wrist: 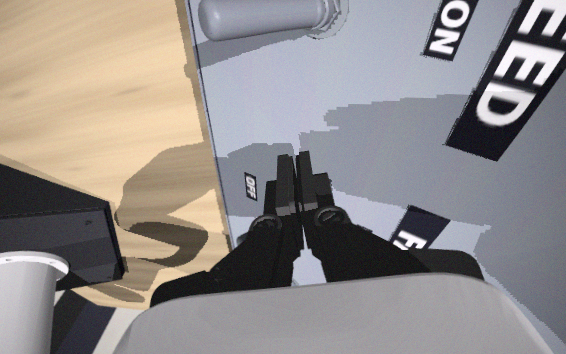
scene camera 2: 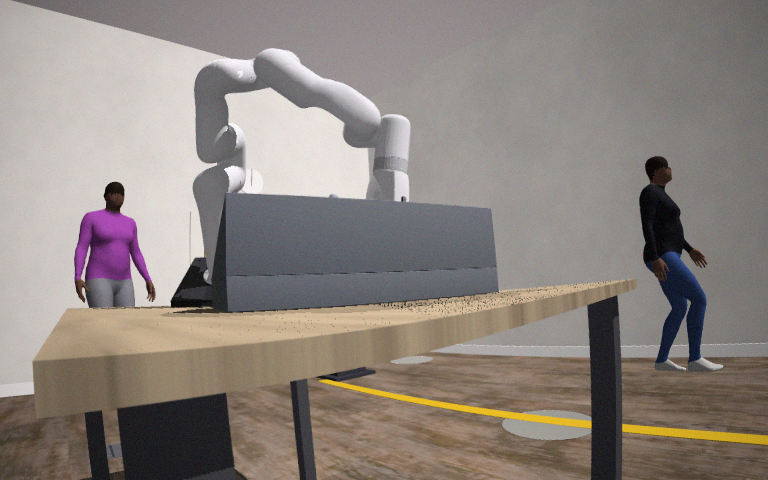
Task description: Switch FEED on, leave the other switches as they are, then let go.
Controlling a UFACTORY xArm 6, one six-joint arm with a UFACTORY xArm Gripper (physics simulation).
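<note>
The grey switch panel stands on the table, its back towards scene camera 2. In the wrist view, a FEED label and an ON label are at the upper right. A grey lever beside them at the top points away from ON, towards the panel edge. My gripper is shut and empty, below this lever in the view and apart from it, near an OFF label. In scene camera 2 the panel hides the fingers.
A partly covered label starting "FA" lies right of the fingers; the gripper hides most of the switch there. The wooden table extends past the panel edge. A dark block and the white arm base are at lower left. Two people stand beyond the table.
</note>
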